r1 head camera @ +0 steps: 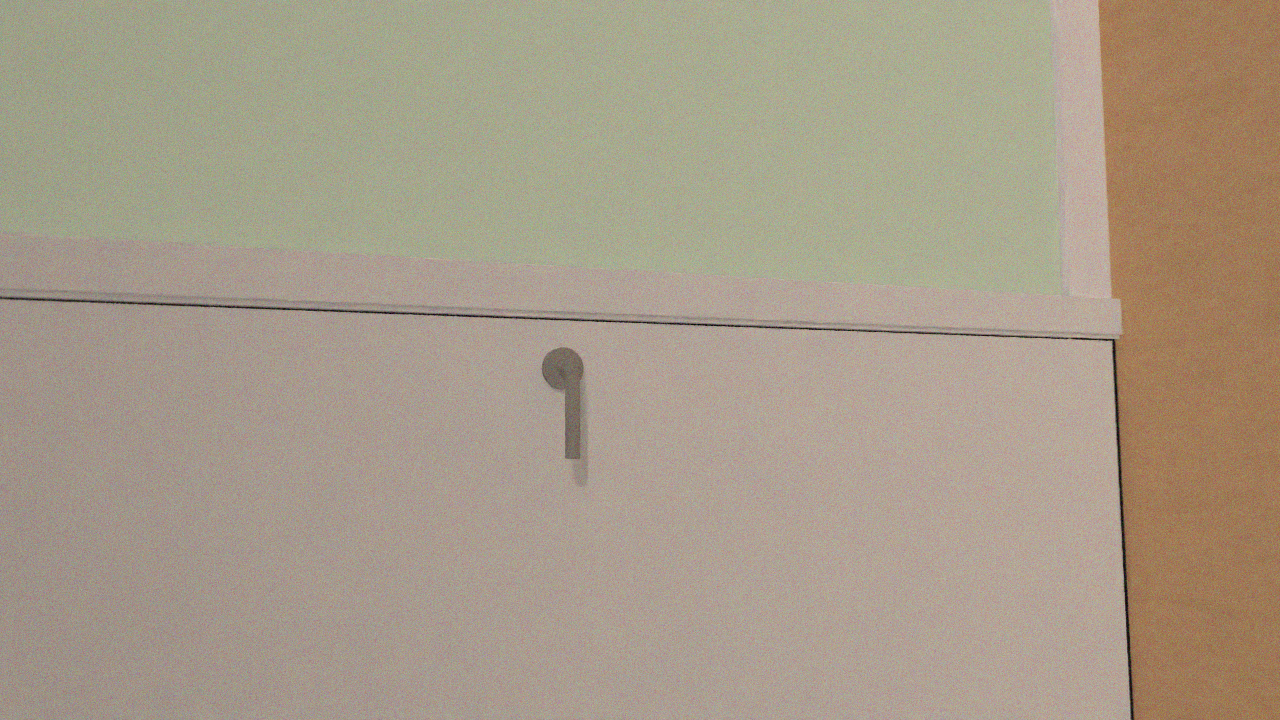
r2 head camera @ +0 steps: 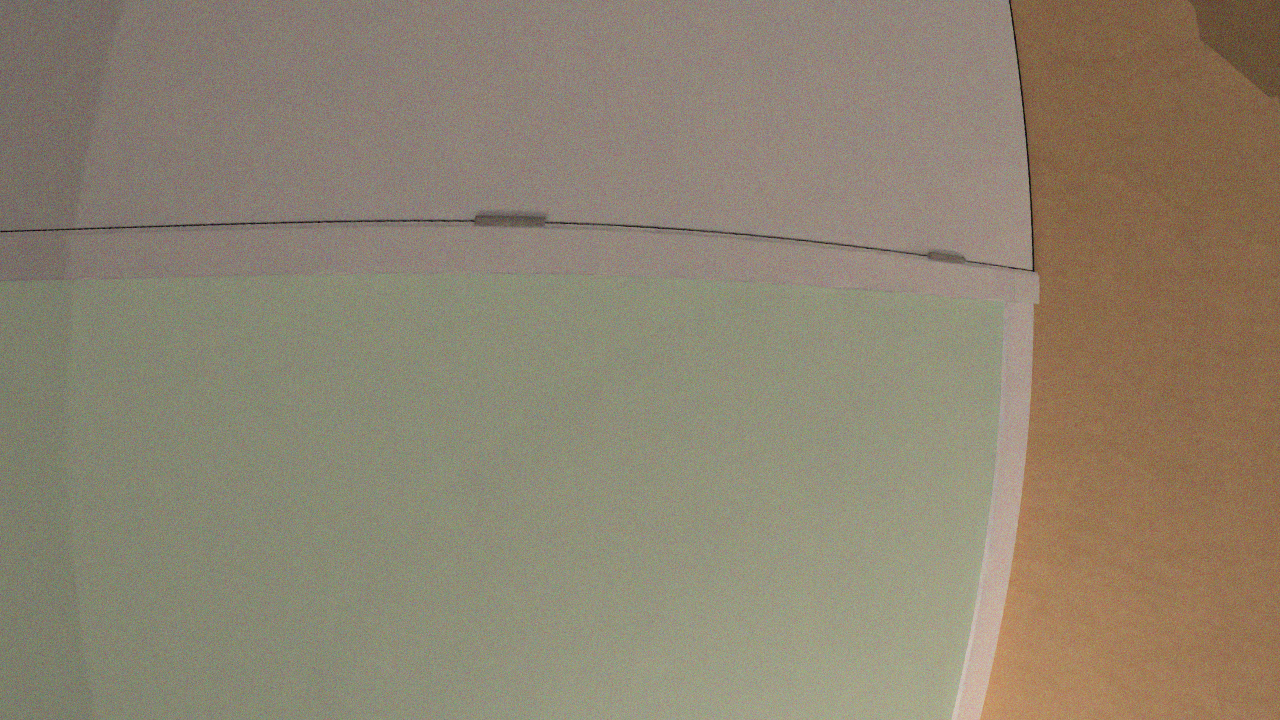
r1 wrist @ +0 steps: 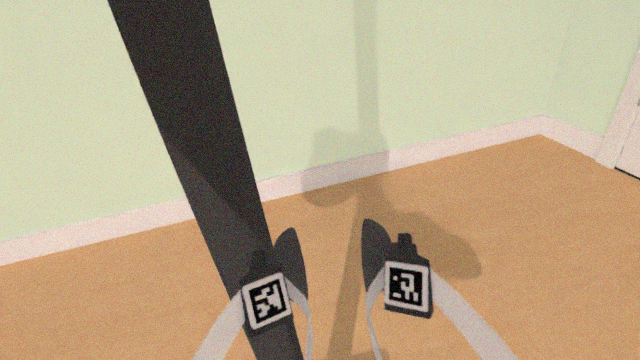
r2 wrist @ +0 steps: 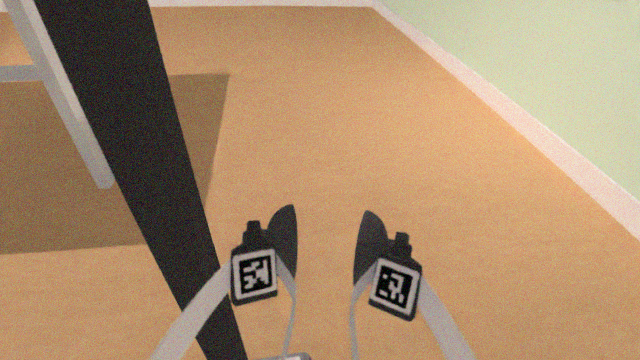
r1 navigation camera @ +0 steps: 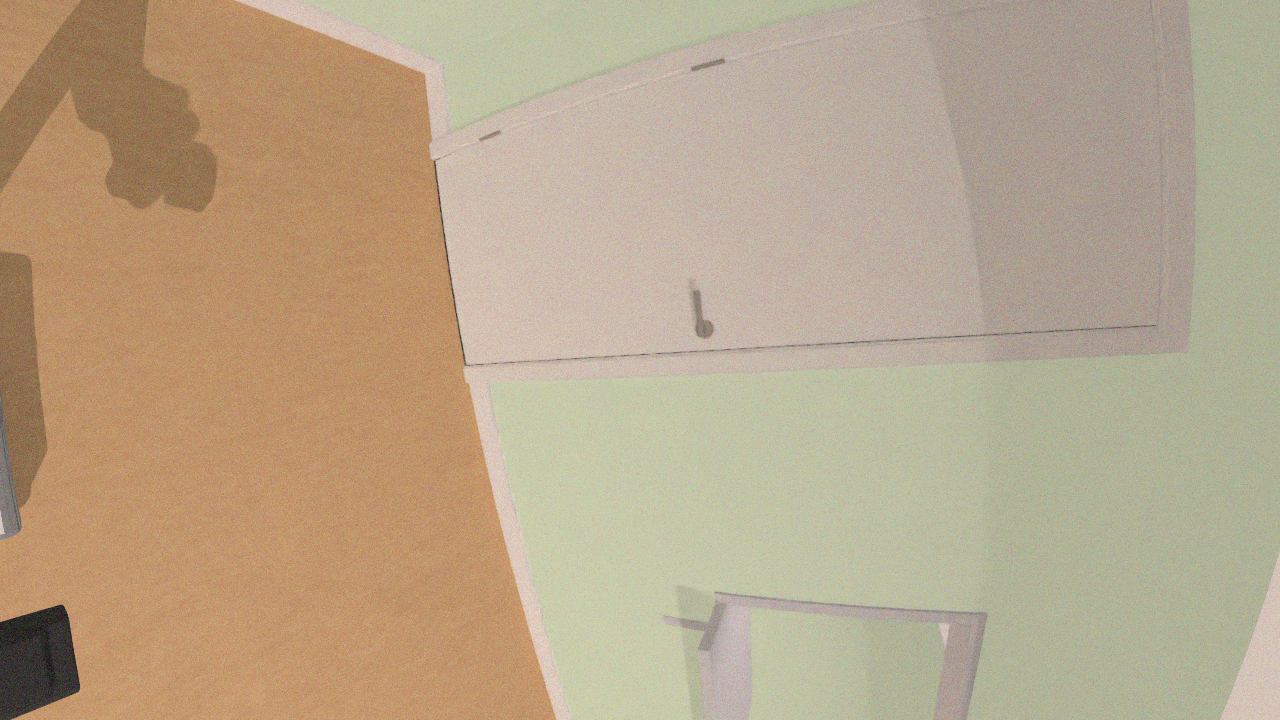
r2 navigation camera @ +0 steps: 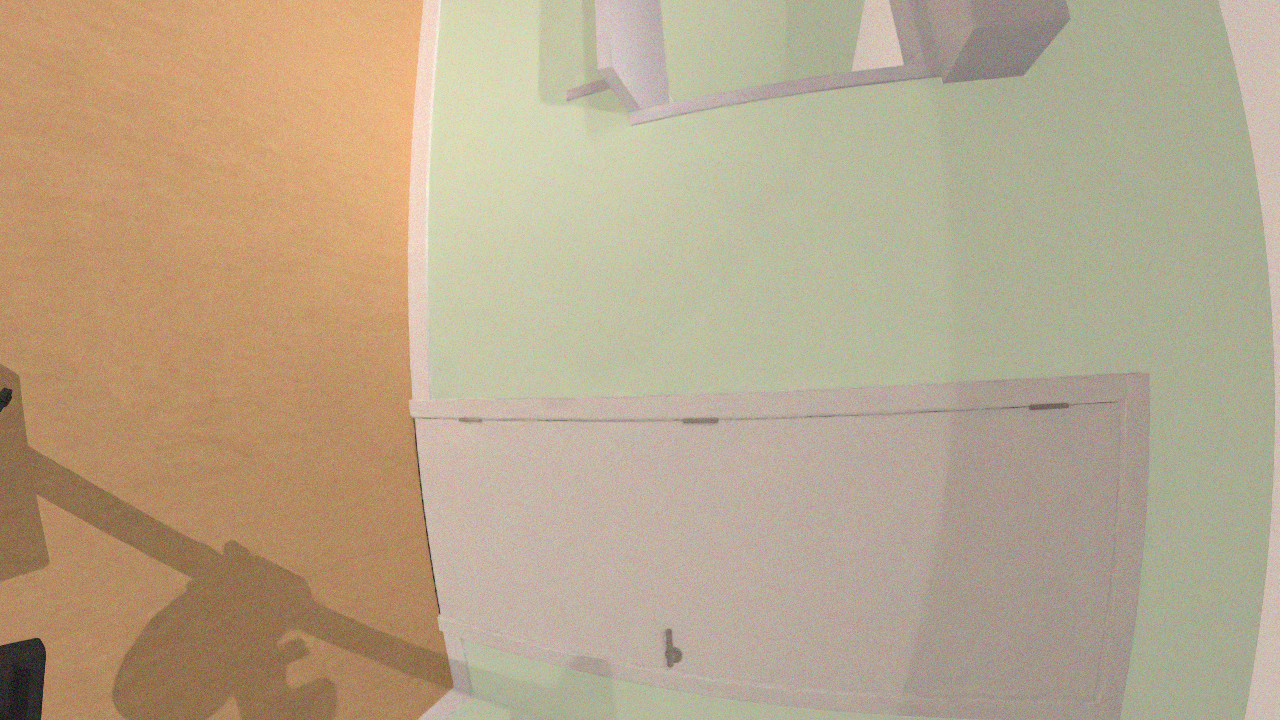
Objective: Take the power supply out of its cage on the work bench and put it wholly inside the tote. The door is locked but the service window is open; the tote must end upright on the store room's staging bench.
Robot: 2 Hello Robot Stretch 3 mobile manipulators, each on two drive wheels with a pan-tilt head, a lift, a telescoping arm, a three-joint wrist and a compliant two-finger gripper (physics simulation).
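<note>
My r1 gripper [r1 wrist: 334, 255] is open over the floor, with nothing between its fingers. My r2 gripper [r2 wrist: 327, 245] is open over the floor, with nothing between its fingers. The door [r1 head camera: 805, 501] [r1 navigation camera: 805, 205] [r2 head camera: 537, 107] [r2 navigation camera: 760, 537] is shut in its frame, with a grey lever handle [r1 head camera: 571, 411] [r1 navigation camera: 702, 322] [r2 navigation camera: 671, 651]. The service window's frame [r1 navigation camera: 850, 608] [r2 navigation camera: 787, 89] shows in both navigation views, with a ledge [r1 navigation camera: 729, 662] [r2 navigation camera: 633, 53] at its sill. The power supply, cage, tote, work bench and staging bench cannot be made out in these views.
In the r2 wrist view, a grey bar structure [r2 wrist: 75, 110] stands at the upper left, above a dark shadow on the floor. Skirting [r1 wrist: 410, 157] [r2 wrist: 530, 135] runs along the walls. In the r1 wrist view, a wall corner lies at the right, beside a door frame [r1 wrist: 622, 115].
</note>
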